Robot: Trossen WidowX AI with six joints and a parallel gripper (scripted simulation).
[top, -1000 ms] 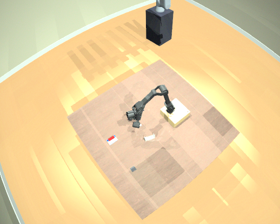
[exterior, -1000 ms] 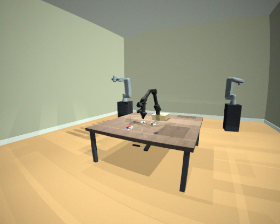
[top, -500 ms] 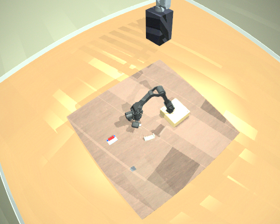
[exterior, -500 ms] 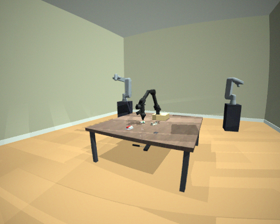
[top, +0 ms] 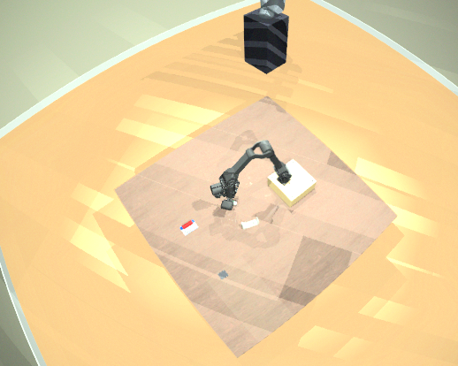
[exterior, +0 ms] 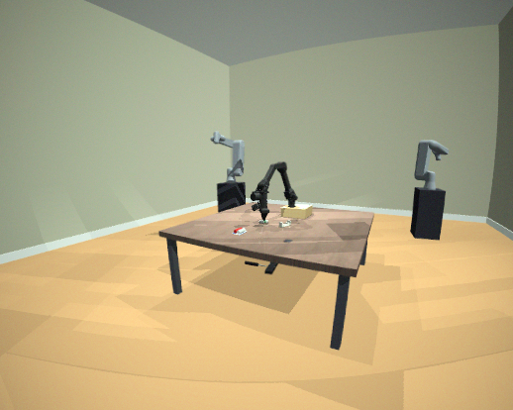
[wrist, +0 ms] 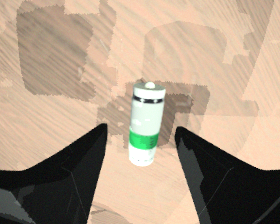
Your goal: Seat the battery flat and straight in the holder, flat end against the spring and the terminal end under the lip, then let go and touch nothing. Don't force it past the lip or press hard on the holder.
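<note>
Now: the battery 10 mm below my gripper tip. The rest, counted from my gripper tip: dark square: 330 mm ahead, 290 mm to the left, 20 mm below.
</note>
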